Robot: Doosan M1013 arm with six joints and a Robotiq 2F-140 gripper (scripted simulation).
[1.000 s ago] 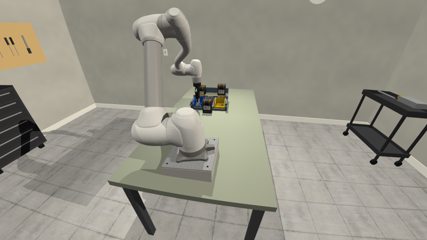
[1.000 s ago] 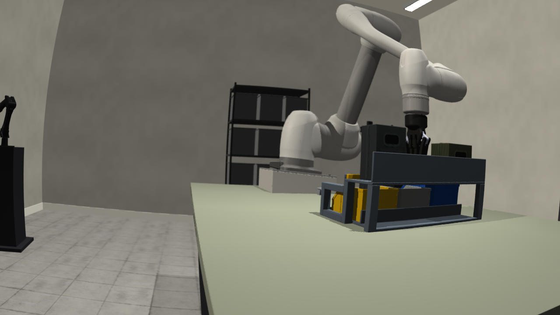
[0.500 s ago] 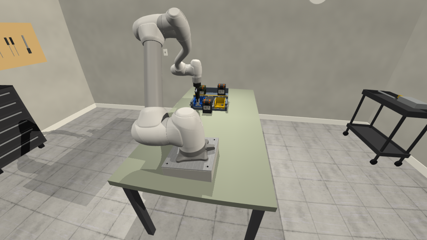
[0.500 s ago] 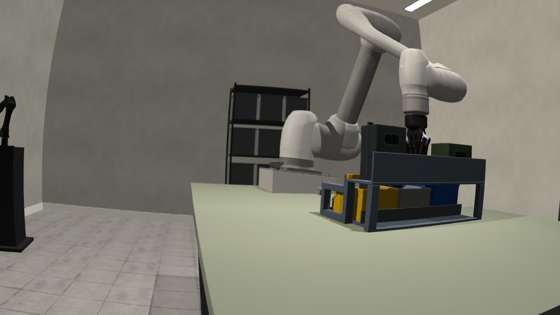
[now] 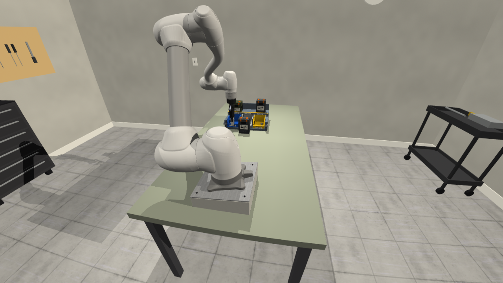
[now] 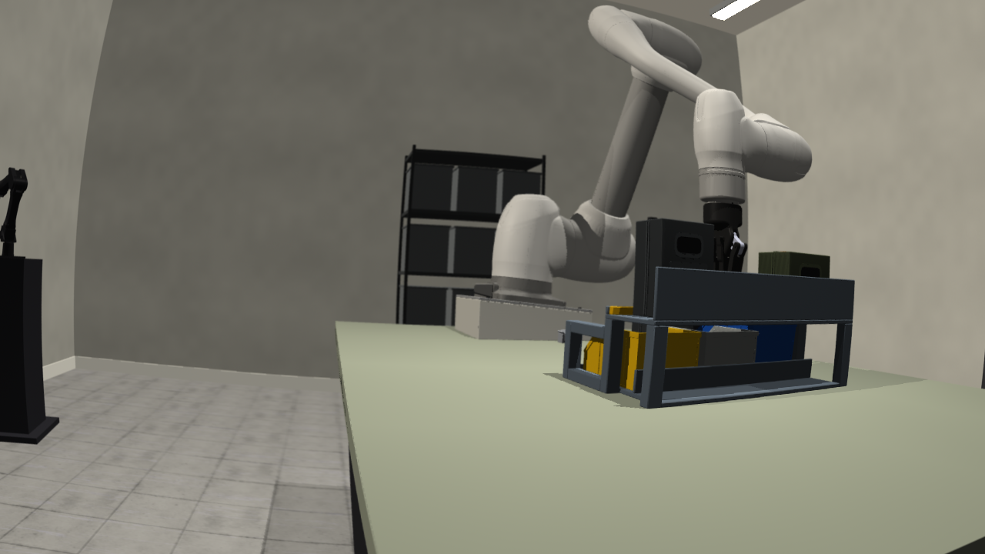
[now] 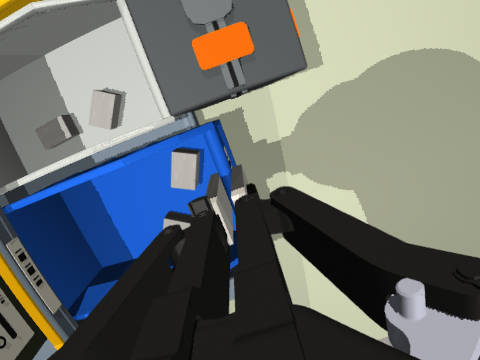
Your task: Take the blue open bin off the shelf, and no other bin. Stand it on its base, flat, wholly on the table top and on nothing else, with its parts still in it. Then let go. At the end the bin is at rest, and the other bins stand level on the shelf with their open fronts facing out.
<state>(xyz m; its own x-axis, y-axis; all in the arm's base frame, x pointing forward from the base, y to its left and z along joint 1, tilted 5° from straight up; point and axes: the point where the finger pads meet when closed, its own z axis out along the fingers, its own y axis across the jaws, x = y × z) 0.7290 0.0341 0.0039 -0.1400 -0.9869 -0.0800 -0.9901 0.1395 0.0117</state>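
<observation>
Right now my hand is 8 cm short of the blue open bin, 2 cm above it and 1 cm to the left of it. The rest, counted from my hand: yellow bin (24 cm to the right, 8 cm ahead, 4 cm below); grey bin (13 cm to the right, 9 cm ahead, 4 cm below).
</observation>
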